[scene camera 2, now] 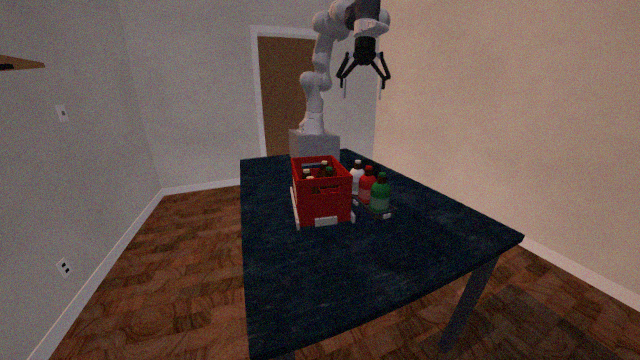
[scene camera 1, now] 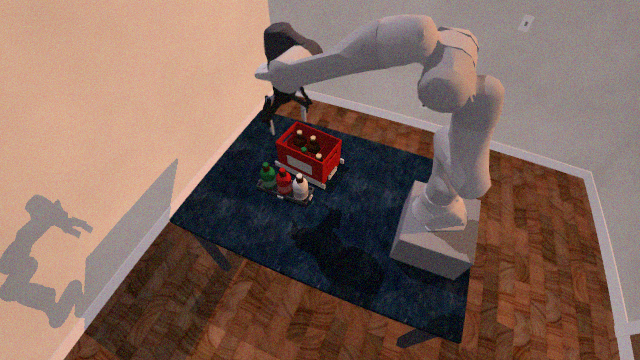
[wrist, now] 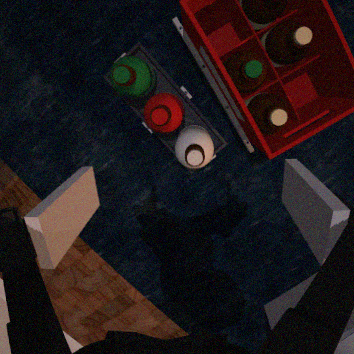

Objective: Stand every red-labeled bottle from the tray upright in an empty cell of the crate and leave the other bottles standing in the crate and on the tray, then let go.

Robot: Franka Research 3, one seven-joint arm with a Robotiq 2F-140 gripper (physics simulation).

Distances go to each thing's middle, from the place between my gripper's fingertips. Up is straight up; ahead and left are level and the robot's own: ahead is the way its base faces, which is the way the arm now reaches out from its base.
Scene:
Now: hand 5 cm short of the red-labeled bottle (wrist: 163, 112), 1 cm to the right of it and 34 cm above it.

